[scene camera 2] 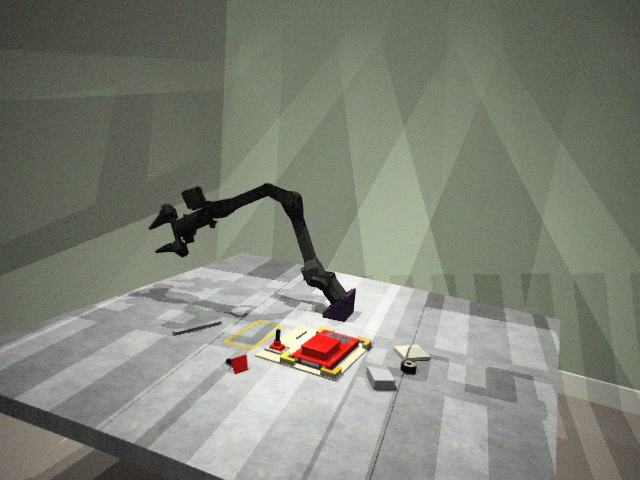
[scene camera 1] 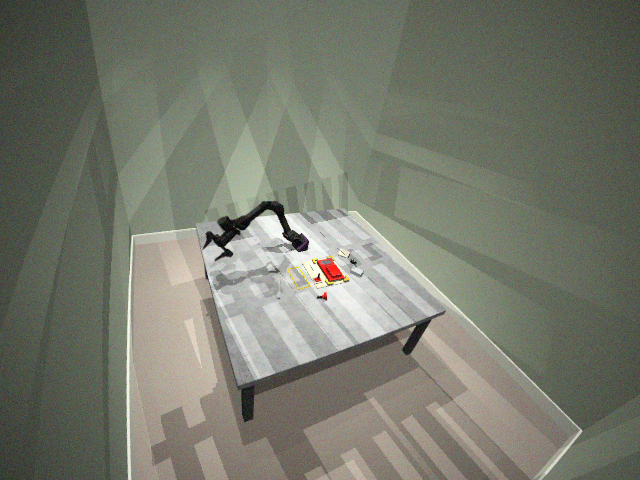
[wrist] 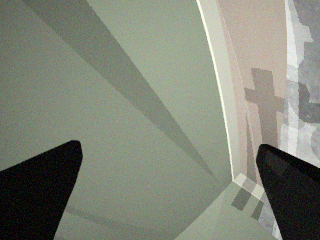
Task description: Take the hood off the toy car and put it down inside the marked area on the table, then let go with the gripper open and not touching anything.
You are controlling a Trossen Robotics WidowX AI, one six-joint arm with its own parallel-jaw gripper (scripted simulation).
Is my gripper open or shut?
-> Open.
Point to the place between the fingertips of my gripper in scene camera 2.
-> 152,240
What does my gripper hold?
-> Nothing.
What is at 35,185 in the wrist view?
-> My gripper.
